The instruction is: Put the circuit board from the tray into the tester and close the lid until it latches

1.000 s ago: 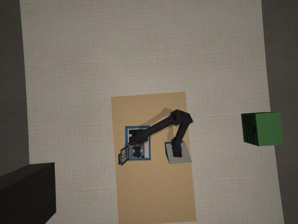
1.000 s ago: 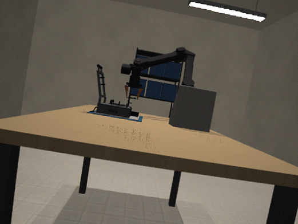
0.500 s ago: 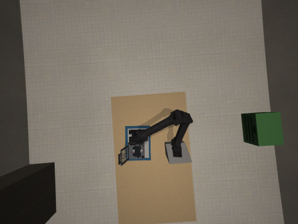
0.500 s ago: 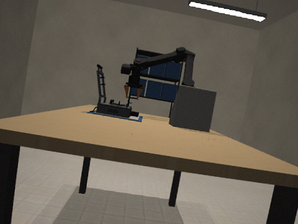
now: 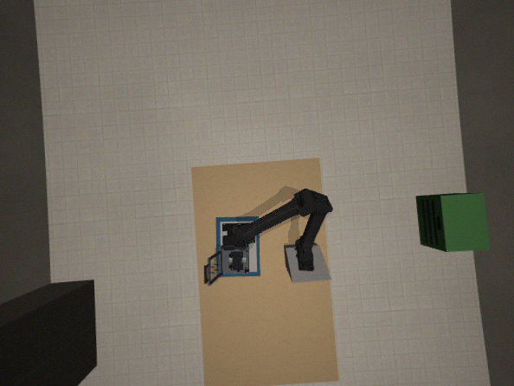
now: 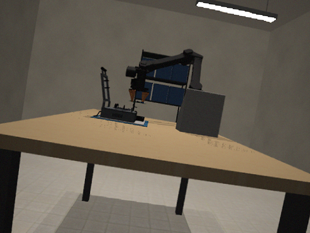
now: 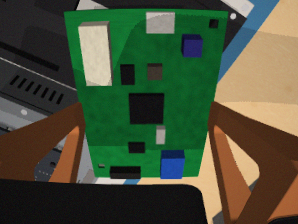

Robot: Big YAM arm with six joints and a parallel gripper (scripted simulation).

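My gripper is now right at the green circuit board. The rest, counted from my hand: black latch hook: 22 cm to the left, 3 cm below, 1 cm behind; dark pin plate: 18 cm to the left, 6 cm ahead, 5 cm below; tester lid: 18 cm ahead, 17 cm to the left, 6 cm above.
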